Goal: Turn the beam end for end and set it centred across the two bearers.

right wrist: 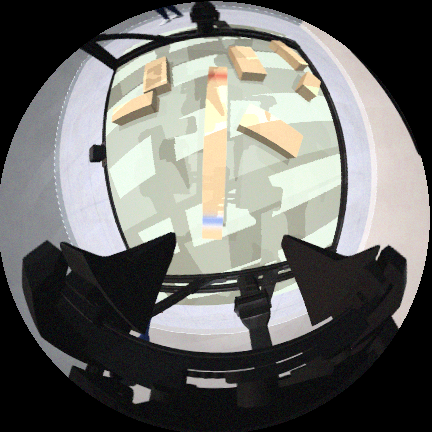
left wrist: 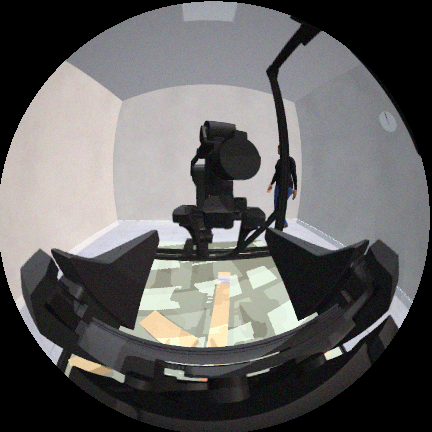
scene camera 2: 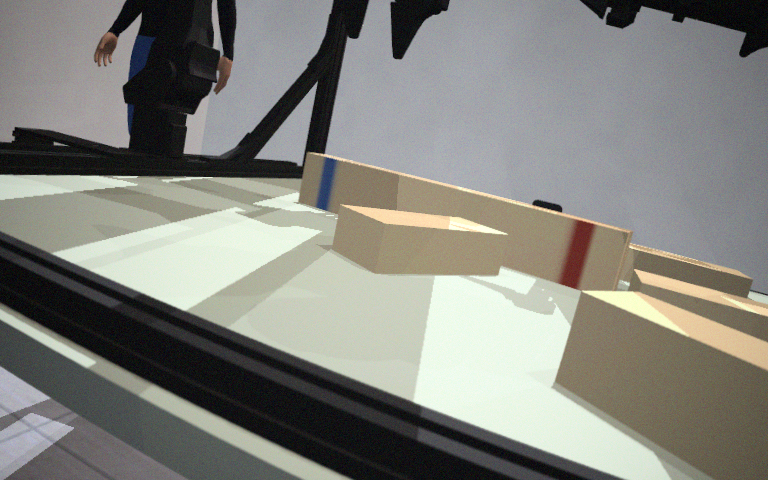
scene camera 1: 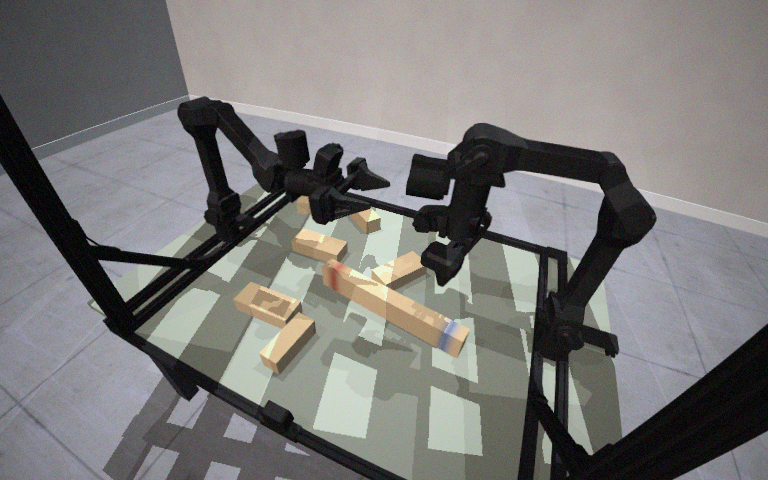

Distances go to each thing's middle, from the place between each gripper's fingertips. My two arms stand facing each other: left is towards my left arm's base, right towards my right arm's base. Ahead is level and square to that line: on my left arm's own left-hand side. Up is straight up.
Scene:
Right now the long wooden beam (scene camera 2: 582,254) is 2 cm behind my left hand, 4 cm to the right of it and 28 cm below it.
Now: the long wooden beam 160 mm below my right hand and 120 mm to the left of it.

